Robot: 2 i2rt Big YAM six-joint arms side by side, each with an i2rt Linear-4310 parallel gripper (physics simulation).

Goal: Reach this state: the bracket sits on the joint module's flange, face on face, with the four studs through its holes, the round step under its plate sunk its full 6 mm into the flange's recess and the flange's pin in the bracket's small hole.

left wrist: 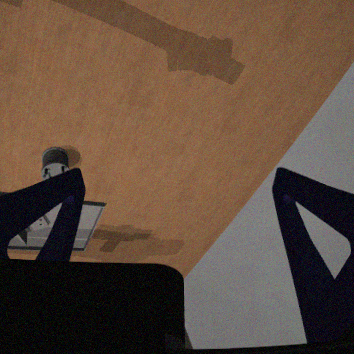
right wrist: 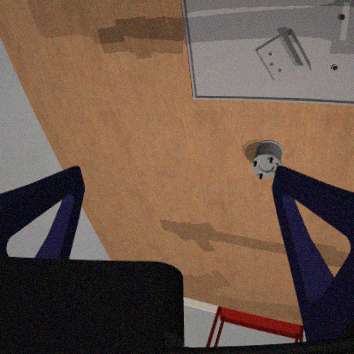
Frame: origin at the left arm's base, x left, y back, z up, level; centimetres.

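Seen in the pictures: left gripper, fingertip midpoint: (left wrist: 178, 178); right gripper, fingertip midpoint: (right wrist: 177, 176).
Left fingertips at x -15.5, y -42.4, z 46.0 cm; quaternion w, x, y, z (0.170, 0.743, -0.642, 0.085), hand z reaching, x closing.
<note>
A point is followed by its place in that frame.
The joint module (left wrist: 55, 159) @(z 4.5, x -45.4, y -34.1 cm) (right wrist: 269, 150) @(z 4.1, x -50.8, y -32.4 cm) stands upright on the wooden table, its pale round flange up with dark studs; a fingertip partly covers the flange in both views. The grey bracket (right wrist: 276, 54) @(z 1.6, x -69.1, y -25.8 cm), an angled plate with small holes, lies in the tray at the upper right of the right wrist view, apart from the module. Part of it shows behind a finger in the left wrist view. My left gripper (left wrist: 178, 178) @(z 46.0, x -15.5, y -42.4 cm) is open and empty, high above the table. My right gripper (right wrist: 177, 176) @(z 45.4, x -74.7, y -25.5 cm) is open and empty, high up, its right fingertip overlapping the module in view.
The grey tray (left wrist: 91, 220) @(z 0.4, x -73.0, y -41.1 cm) (right wrist: 275, 100) @(z 1.6, x -60.5, y -28.6 cm) has a low dark rim and stands beside the module. Two small dark round parts (right wrist: 341, 17) @(z 0.9, x -71.4, y -13.9 cm) (right wrist: 334, 67) @(z 0.9, x -63.4, y -16.8 cm) lie in it. A red frame (right wrist: 260, 320) stands beyond the table edge. Arm shadows cross the table.
</note>
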